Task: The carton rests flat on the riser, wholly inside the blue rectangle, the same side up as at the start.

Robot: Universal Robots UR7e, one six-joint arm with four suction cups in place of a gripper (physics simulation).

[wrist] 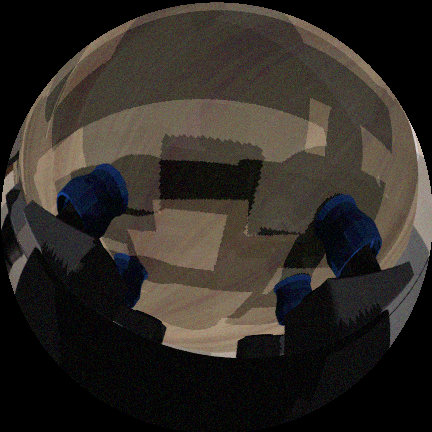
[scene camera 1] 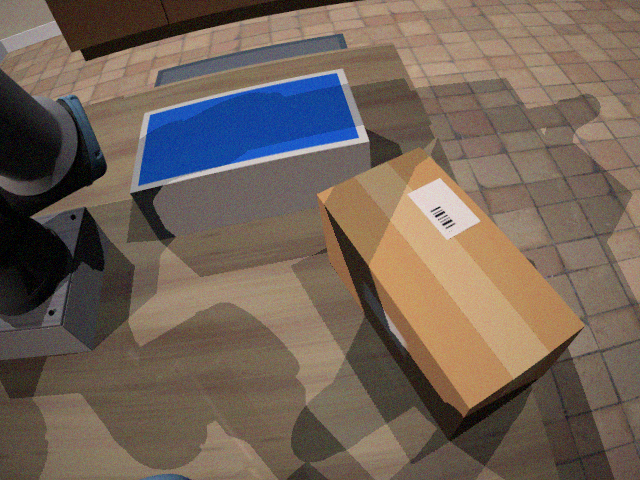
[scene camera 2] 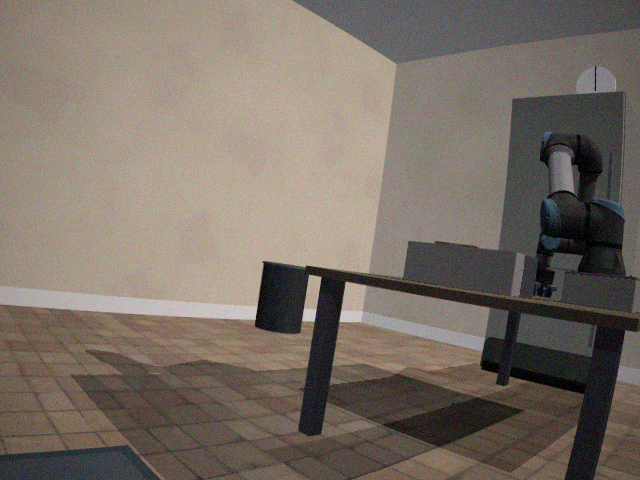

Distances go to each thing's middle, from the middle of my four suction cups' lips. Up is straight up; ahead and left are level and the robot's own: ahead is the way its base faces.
Now: suction cup 350 mm to the right of the carton (scene camera 1: pixel 471 323), 240 mm short of it and 60 mm below it. The rest, counted from my suction cup: grey riser (scene camera 2: pixel 509 273) 680 mm to the left, 50 mm above, 40 mm ahead.
